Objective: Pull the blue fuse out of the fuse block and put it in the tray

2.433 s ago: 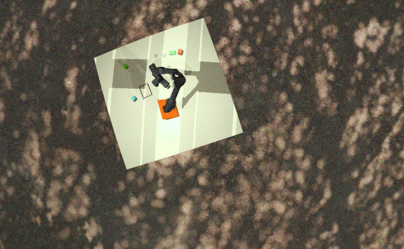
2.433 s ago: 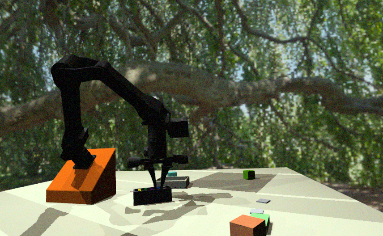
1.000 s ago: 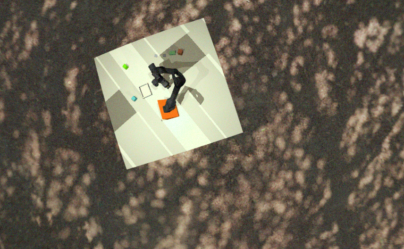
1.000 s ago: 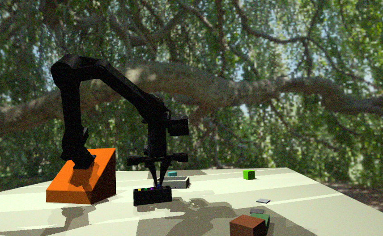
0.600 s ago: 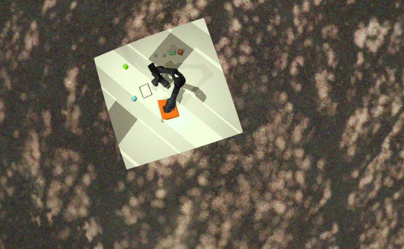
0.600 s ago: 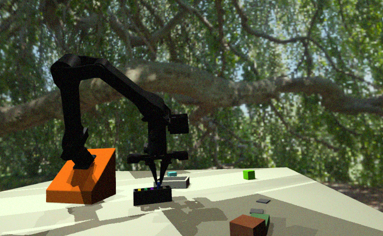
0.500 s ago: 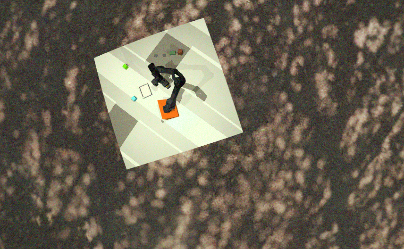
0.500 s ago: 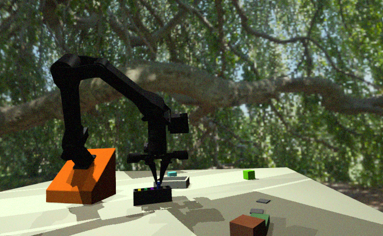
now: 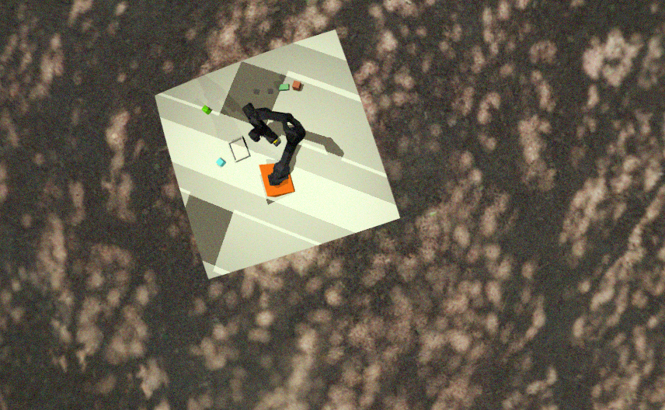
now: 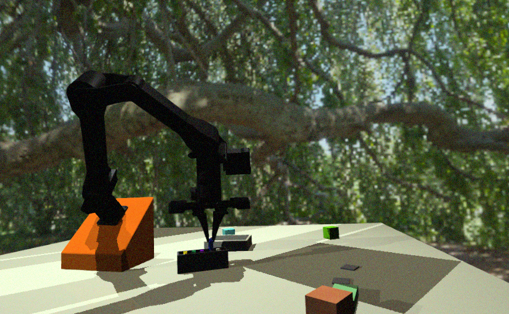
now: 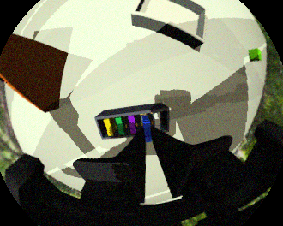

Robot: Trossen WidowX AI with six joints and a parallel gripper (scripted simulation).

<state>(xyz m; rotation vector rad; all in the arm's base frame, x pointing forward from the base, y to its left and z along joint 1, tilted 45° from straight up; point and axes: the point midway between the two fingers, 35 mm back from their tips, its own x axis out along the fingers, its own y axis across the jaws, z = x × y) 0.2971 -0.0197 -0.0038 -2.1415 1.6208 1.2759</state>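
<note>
Right now the purple fuse is 20 mm behind my gripper tip, 10 mm to the right of it and 30 mm below it. From my gripper tip the other things lie so: blue fuse (10 mm below); yellow fuse (50 mm behind, 30 mm to the right, 30 mm below); green fuse (30 mm behind, 20 mm to the right, 30 mm below).
</note>
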